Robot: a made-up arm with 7 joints.
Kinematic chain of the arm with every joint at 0, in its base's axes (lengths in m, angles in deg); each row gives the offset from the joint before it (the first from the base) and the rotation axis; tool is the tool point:
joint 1: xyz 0 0 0.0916 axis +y
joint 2: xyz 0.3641 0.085 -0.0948 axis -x
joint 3: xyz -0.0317 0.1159 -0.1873 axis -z
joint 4: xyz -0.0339 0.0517 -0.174 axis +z
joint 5: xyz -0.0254 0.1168 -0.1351 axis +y
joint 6: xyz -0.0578 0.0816 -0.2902 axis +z
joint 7: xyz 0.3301 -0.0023 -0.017 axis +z
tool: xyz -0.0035 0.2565 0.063
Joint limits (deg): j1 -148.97..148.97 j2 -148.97..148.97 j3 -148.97..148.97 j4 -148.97..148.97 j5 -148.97..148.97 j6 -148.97..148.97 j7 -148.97..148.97
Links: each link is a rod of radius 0.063 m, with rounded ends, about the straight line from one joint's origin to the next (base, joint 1, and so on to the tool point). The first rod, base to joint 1, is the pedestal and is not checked.
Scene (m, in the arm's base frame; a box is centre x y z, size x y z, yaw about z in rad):
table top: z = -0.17
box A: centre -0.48 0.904 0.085 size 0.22 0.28 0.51 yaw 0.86
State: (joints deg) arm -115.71 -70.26 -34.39 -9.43 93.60 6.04 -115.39
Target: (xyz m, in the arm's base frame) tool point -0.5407 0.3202 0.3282
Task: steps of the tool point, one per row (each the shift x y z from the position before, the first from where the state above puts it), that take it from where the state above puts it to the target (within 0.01 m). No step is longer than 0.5 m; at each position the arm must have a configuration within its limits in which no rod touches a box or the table.
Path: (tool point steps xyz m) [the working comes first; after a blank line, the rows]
Joints at the target: -53.93 -117.28 -0.90 -37.50 148.97 -0.30 -138.08
Straight joint move there: touches box A.

1: -0.0612 -0.0866 -0.1167
2: -0.0933 -0.1172 -0.0767
3: -0.0940 -0.1376 -0.0156
4: -0.3801 -0.1396 0.0678
5: -0.2014 -0.2691 0.3062

